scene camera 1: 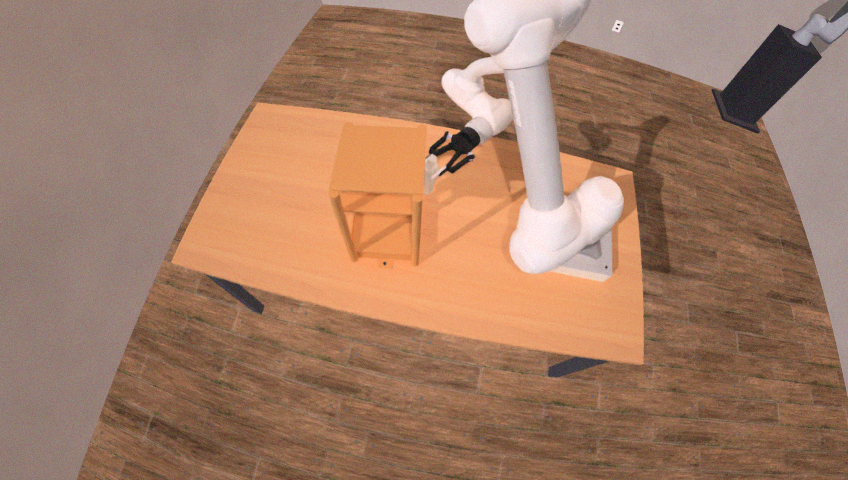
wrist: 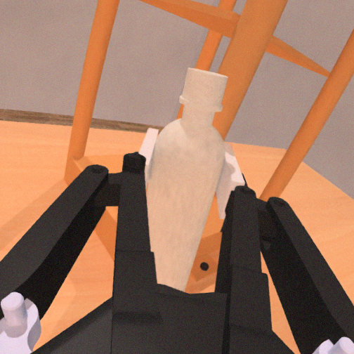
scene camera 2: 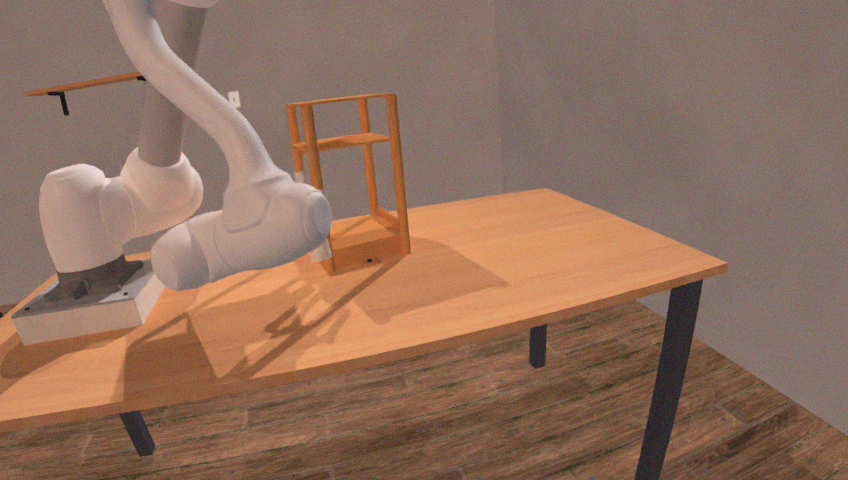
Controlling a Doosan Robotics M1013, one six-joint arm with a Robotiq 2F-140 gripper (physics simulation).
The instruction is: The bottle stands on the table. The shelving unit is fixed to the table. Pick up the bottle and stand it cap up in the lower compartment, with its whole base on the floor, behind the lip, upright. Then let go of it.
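Frame: origin at the arm's base, x ahead, y left, z up, level; millimetres.
Seen in the pictures: gripper, fingertip midpoint: (scene camera 1: 424, 174); arm's base, origin of the base link: (scene camera 2: 97, 282).
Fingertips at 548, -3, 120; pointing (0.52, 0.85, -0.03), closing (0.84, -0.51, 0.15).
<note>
Pixels of each thing's top centre, then the offset from my fingertips to it, as dx, dy, dz. "spot": a spot on its surface instead. Level surfaces: height alone.
- pale bottle, middle of its top: (scene camera 2: 303, 171) (scene camera 1: 430, 154) -11, -28, +67
- shelving unit, middle of its top: (scene camera 1: 379, 156) (scene camera 2: 337, 98) +93, +128, +212
- lower compartment's floor, its level: dz -137
- middle shelf, surface spot: (scene camera 2: 351, 140) spot: +114, +101, +106
- wooden table, its level: dz -186
The pale bottle (scene camera 1: 429, 177) (scene camera 2: 321, 252) (wrist: 182, 175) is held cap up beside the shelving unit (scene camera 1: 380, 157) (scene camera 2: 399, 178) (wrist: 95, 75), outside its side that faces the robot base. It looks slightly tilted in scene camera 2, where the arm hides its middle. My gripper (scene camera 1: 435, 165) (wrist: 186, 151) is shut on the bottle's body, with one light pad on each side; the arm hides it in scene camera 2. The lower compartment's floor (scene camera 1: 386, 233) (scene camera 2: 363, 231) is beside the bottle. Whether the bottle's base touches the table cannot be told.
A round post (wrist: 255, 55) of the unit rises close behind the bottle in the wrist view. The middle shelf (scene camera 2: 351, 140) spans the unit above the lower compartment. The unit stands on the wooden table (scene camera 1: 285, 237) (scene camera 2: 535, 237). The robot base (scene camera 1: 586, 270) (scene camera 2: 89, 321) is at the table's other end.
</note>
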